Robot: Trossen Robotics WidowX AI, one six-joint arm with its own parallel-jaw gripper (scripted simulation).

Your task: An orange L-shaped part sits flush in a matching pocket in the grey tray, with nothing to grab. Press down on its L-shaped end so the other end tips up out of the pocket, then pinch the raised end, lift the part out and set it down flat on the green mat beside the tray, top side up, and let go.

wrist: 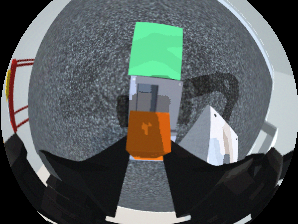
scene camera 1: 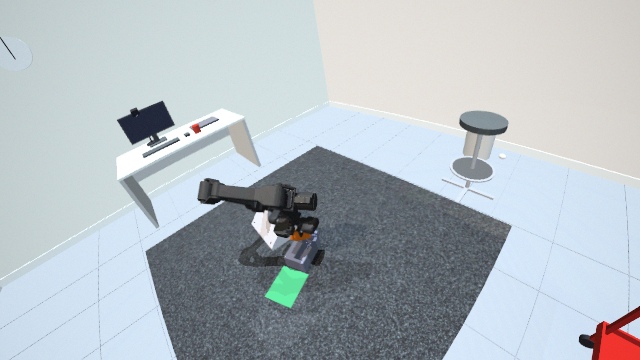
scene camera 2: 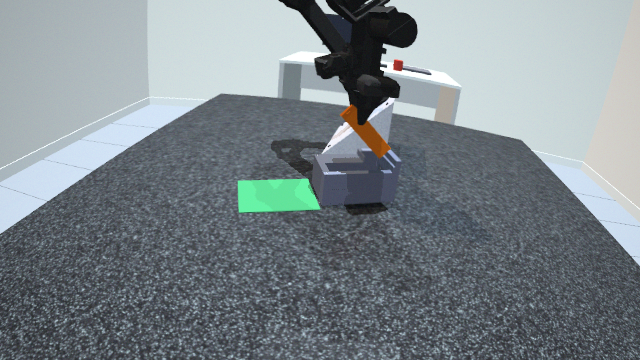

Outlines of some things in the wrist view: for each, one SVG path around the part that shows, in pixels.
The gripper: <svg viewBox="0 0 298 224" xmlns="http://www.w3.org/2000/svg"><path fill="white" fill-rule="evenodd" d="M162 159L176 209L176 218L190 216L190 220L177 224L234 224L249 214L251 220L246 224L250 224L277 192L283 165L283 156L273 147L266 152L262 159L262 168L254 179L251 179L246 171L253 163L253 157L246 157L230 164L212 165L173 141L170 143L170 153ZM5 141L5 153L17 184L37 212L56 224L117 224L106 221L105 218L116 218L118 200L130 159L130 153L126 151L126 135L108 149L105 148L105 151L84 161L64 159L44 149L39 151L39 157L51 175L45 184L28 163L27 148L20 136L15 132L15 135L9 136Z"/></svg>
An orange L-shaped part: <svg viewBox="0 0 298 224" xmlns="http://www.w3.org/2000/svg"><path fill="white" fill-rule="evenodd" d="M130 111L128 135L126 135L126 151L136 160L160 161L164 159L164 155L170 153L170 143L172 143L169 113Z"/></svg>
